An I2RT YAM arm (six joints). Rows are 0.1 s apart.
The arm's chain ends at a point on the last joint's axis. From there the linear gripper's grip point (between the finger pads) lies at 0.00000 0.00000 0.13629 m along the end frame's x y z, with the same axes.
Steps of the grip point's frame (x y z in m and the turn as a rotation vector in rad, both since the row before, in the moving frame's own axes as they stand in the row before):
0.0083, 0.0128, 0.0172, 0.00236, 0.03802, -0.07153
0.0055, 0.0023, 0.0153, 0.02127, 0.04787, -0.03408
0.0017, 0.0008, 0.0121, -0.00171, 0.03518, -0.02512
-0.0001, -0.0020, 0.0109, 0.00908, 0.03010, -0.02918
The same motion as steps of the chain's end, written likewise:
0.0031, 0.0133, 0.0173, 0.00236, 0.03802, -0.07153
-0.0010, 0.0053, 0.0155, 0.02127, 0.04787, -0.03408
-0.0031, 0.0006, 0.0122, -0.00171, 0.03518, -0.02512
-0.0042, -0.0007, 0.0110, 0.00908, 0.03010, -0.02918

